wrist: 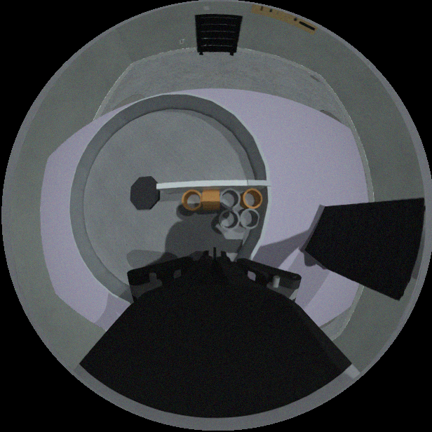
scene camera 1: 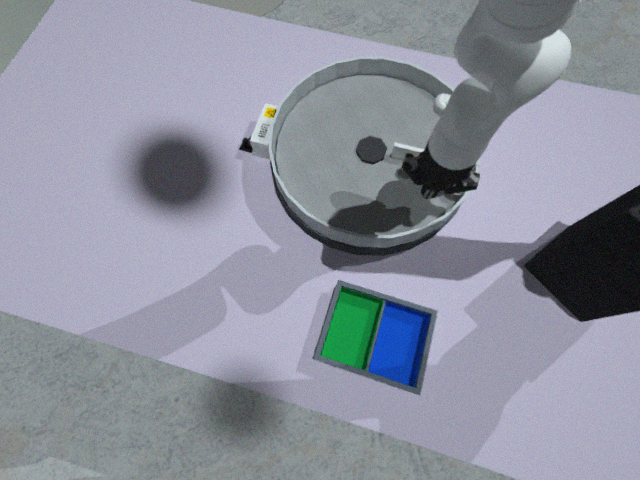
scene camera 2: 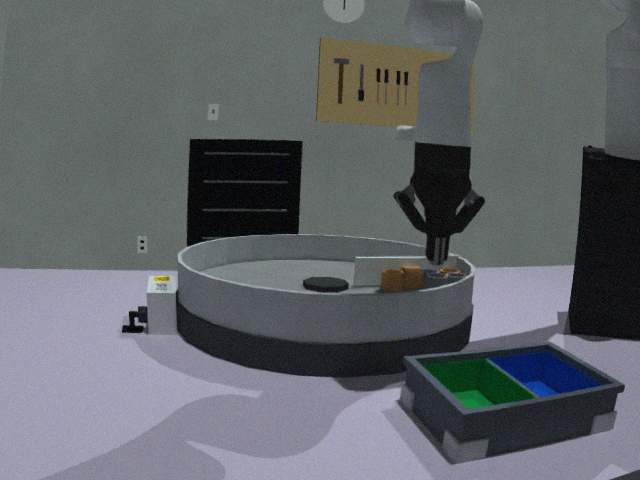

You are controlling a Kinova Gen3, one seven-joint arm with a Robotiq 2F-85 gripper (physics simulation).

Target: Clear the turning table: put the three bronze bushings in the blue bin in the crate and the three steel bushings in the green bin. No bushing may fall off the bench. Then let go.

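Places are measured from the arm's base along level axes (x ahead, y left, z up), in centimetres.
Pixels of known places: gripper, between the fingertips: (scene camera 1: 427, 194) (scene camera 2: 436, 264); arm's base, origin of its link: (scene camera 2: 629, 155).
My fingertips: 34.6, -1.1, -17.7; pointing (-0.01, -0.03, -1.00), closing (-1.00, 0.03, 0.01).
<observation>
For each thing: its middle in the pictures, then the offset to it from my fingertips, as dx, dy, dz. "spot": a spot on its surface instead.
- crate, a spot on its surface: (scene camera 2: 537, 423) spot: +2.5, +33.7, -7.9
- dark hub, middle of its body: (scene camera 2: 325, 284) (scene camera 1: 371, 150) +12.7, -9.2, -4.7
- white box, a spot on its surface: (scene camera 2: 162, 307) spot: +35.8, -3.5, -6.6
The round grey turning table (scene camera 1: 320, 118) (scene camera 2: 325, 315) (wrist: 130, 145) holds the bushings along one side of its white divider (scene camera 2: 369, 271) (wrist: 210, 184). In the wrist view, one bronze bushing (wrist: 192, 200) stands upright, a second bronze bushing (wrist: 211, 199) lies on its side against it, and a third bronze bushing (wrist: 252, 198) stands near the rim. One steel bushing (wrist: 230, 198) is between the bronze ones; two more steel bushings (wrist: 229, 219) (wrist: 249, 218) stand in front. My gripper (scene camera 2: 438, 260) (wrist: 214, 254) is shut and empty, above the table near the bushings. Both the green bin (scene camera 1: 352, 328) (scene camera 2: 475, 382) and blue bin (scene camera 1: 400, 343) (scene camera 2: 547, 372) are empty.
The crate (scene camera 1: 321, 330) (scene camera 2: 537, 423) stands on the bench in front of the turning table. A dark hub (scene camera 1: 371, 149) (scene camera 2: 325, 284) (wrist: 145, 192) is at the table's centre. A white box (scene camera 1: 263, 130) (scene camera 2: 162, 307) adjoins its left side. A black pedestal (scene camera 1: 594, 258) (scene camera 2: 610, 248) (wrist: 370, 240) stands at the right.
</observation>
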